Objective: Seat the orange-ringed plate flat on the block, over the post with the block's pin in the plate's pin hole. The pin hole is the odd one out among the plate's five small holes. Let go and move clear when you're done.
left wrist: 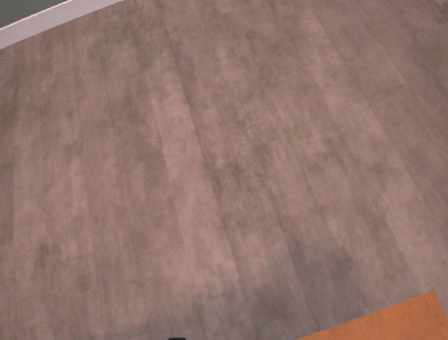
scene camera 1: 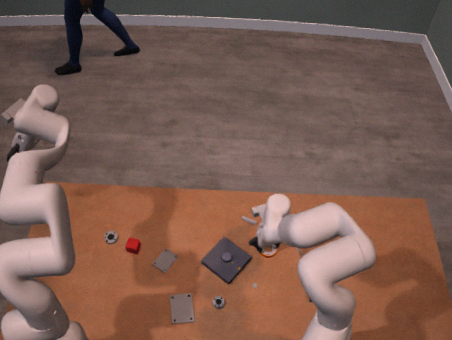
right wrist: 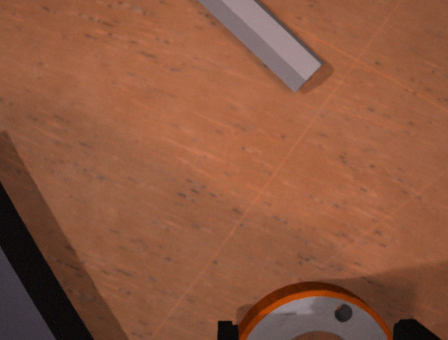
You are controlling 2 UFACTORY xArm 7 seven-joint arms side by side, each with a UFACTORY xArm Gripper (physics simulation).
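Places are measured from the left arm's base along level axes (x back, y right, z up), in millimetres.
Pixels of known places: right gripper, fingertip midpoint: (scene camera 1: 267, 247).
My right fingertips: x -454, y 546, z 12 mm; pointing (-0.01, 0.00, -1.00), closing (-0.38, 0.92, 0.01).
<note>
Behind a point stands the place of what it marks.
The orange-ringed plate (scene camera 1: 268, 254) {y 550, x -427, z 7 mm} (right wrist: 280, 325) {y 528, x -461, z 13 mm} lies on or just above the table, right of the block; one small dark hole shows in it in the right wrist view, the other small holes are hidden or out of view. My right gripper (scene camera 1: 267, 246) {y 546, x -454, z 12 mm} (right wrist: 316, 332) {y 546, x -454, z 12 mm} is shut on the plate, a finger against each side of its rim. The dark square block (scene camera 1: 214, 261) {y 362, x -377, z 24 mm} (right wrist: 15, 300) {y 438, x -435, z 24 mm} carries a round post (scene camera 1: 226, 257) {y 402, x -389, z 39 mm}; small orange marks show beside the post, and which is the pin I cannot tell. My left gripper (scene camera 1: 13, 151) {y -256, x -504, z 384 mm} is open, far from the block, beyond the table's edge.
A grey bar (scene camera 1: 249, 219) {y 477, x -561, z 14 mm} (right wrist: 270, 40) {y 484, x -555, z 14 mm} lies behind the right gripper. A red cube (scene camera 1: 133, 245) {y 77, x -402, z 40 mm}, two grey rectangular plates (scene camera 1: 165, 260) {y 191, x -372, z 6 mm} (scene camera 1: 182, 308) {y 271, x -205, z 7 mm} and two small round discs (scene camera 1: 111, 231) {y -22, x -463, z 11 mm} (scene camera 1: 218, 296) {y 386, x -255, z 16 mm} lie on the table (scene camera 1: 390, 225) {y 1029, x -584, z 0 mm}. A person stands on the floor behind.
</note>
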